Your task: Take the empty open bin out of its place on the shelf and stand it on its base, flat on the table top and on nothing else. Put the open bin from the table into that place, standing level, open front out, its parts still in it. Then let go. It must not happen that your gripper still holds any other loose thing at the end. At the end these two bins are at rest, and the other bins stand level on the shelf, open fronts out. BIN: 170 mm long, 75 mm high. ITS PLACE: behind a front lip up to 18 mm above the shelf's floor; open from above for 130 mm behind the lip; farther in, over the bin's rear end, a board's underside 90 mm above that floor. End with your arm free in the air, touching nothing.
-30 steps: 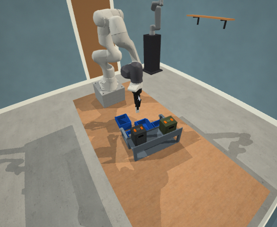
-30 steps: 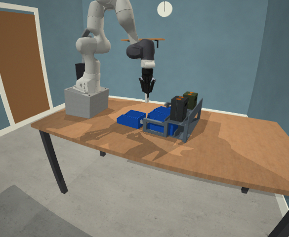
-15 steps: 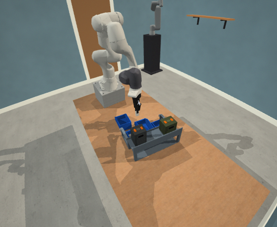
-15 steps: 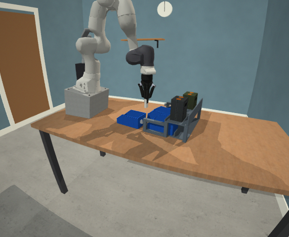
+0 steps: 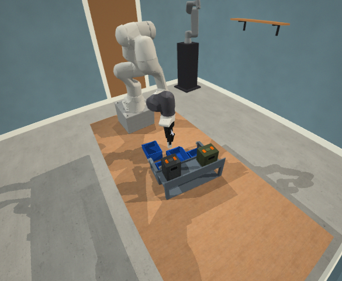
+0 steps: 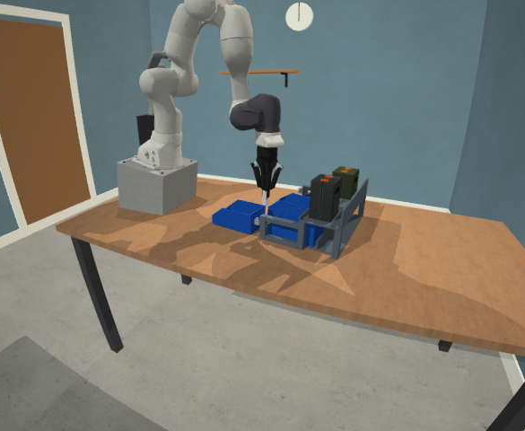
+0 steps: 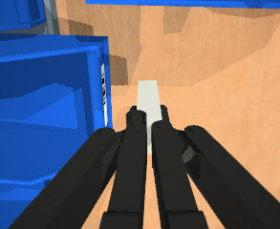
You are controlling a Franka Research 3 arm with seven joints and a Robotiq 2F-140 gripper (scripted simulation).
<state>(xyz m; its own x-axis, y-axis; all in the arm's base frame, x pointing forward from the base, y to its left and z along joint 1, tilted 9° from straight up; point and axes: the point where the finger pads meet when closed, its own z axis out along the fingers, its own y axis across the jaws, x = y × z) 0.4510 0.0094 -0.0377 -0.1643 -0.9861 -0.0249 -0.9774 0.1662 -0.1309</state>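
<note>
Right now the shelf lip is 8 cm ahead of my hand, 1 cm to the right of it and 6 cm below it. The rest, counted from my hand: black box: 24 cm ahead, 16 cm to the right, 9 cm above; green box: 29 cm ahead, 6 cm to the left, 8 cm above.
</note>
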